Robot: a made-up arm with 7 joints.
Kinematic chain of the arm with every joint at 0, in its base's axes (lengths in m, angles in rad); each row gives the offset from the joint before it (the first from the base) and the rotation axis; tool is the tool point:
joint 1: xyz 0 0 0.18 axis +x
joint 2: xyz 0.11 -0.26 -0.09 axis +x
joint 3: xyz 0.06 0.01 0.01 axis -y
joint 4: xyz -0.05 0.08 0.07 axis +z
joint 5: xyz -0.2 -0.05 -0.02 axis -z
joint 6: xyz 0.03 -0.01 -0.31 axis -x
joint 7: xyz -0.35 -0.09 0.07 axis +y
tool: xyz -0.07 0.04 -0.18
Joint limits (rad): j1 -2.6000..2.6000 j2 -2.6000..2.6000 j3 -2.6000..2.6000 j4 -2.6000..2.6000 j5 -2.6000..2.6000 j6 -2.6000..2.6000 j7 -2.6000..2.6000
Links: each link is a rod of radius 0.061 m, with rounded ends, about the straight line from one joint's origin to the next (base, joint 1, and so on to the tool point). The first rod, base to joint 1, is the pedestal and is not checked.
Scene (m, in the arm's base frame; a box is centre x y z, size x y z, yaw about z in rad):
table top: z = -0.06
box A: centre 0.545 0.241 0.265 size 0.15 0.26 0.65 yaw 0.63
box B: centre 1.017 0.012 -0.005 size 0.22 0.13 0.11 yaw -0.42
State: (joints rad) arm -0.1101 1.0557 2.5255 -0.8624 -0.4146 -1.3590 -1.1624
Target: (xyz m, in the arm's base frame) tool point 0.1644 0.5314 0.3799
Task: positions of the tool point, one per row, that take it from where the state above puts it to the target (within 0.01 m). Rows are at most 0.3 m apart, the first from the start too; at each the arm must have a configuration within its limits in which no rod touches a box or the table.
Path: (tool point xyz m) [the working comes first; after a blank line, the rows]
Joints at the target: -1.7585 1.0329 2.6000 -2.3937 0.5100 -1.3171 -2.4548
Straight joint move there: touches box A.

1: 0.5920 -0.1116 0.4842
2: 0.5342 -0.1308 0.5408
3: 0.4875 -0.1784 0.5858
4: 0.4556 -0.2467 0.6144
5: 0.4401 -0.3281 0.6216
6: 0.4380 -0.1879 0.7091
7: 0.4166 0.0037 0.7546
8: 0.3671 0.2255 0.7224
9: 0.2825 0.4248 0.5904
10: 0.1644 0.5314 0.3799

